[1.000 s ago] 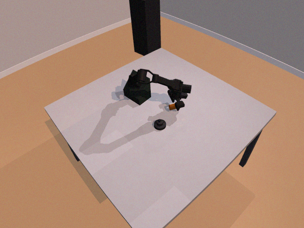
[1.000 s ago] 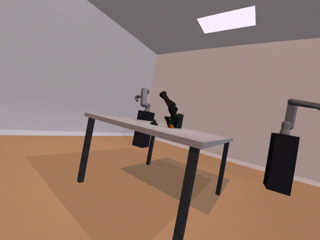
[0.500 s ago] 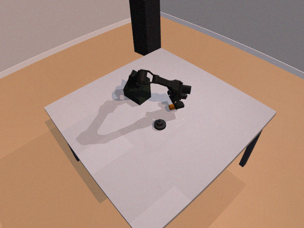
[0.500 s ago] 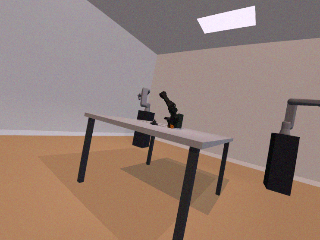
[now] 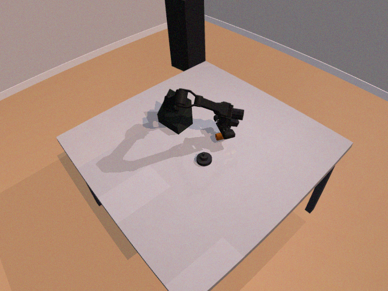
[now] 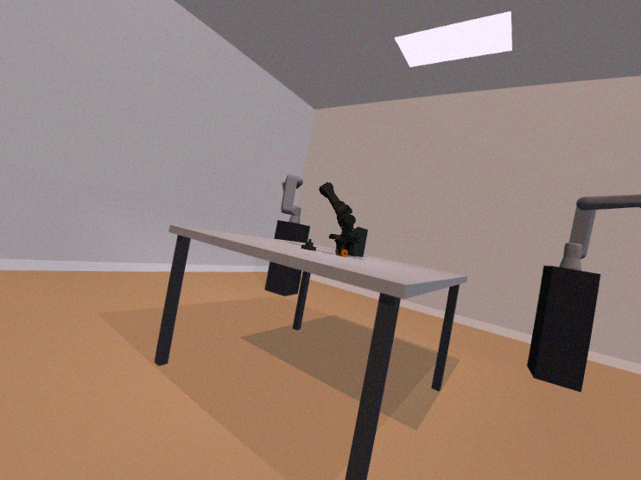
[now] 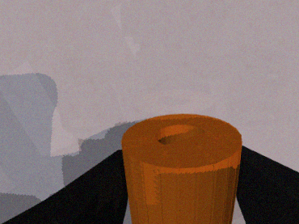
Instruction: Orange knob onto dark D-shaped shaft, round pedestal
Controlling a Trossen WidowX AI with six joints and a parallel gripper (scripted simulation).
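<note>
The round dark pedestal is 20 mm ahead of my gripper tip, 200 mm to the right of it and 20 mm above it. From my gripper tip the other things lie so: orange knob: 10 mm behind, 10 mm to the right, 10 mm above.
</note>
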